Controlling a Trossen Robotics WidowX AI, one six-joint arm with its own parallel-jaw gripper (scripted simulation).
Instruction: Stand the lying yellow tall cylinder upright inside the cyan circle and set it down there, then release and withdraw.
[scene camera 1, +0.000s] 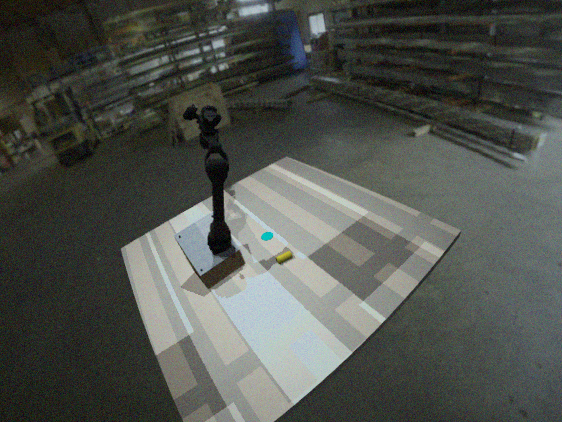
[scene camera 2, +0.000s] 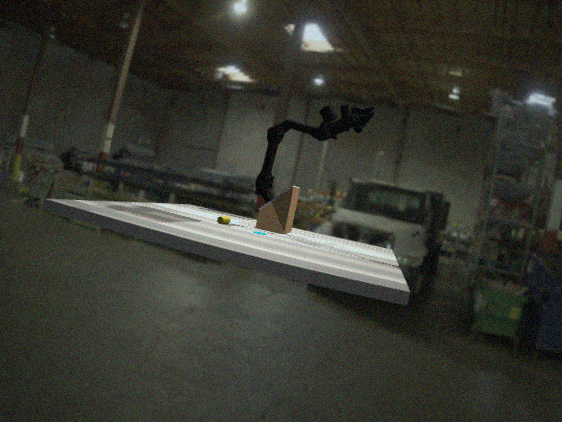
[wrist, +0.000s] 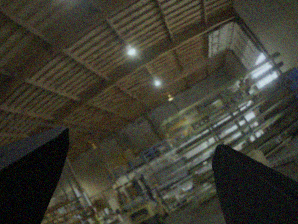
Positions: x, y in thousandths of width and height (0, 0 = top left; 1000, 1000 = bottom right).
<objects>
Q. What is my gripper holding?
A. Nothing.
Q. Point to my gripper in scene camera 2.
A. At 665, 262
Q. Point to my gripper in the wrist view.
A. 478, 658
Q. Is my gripper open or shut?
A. Open.
</objects>
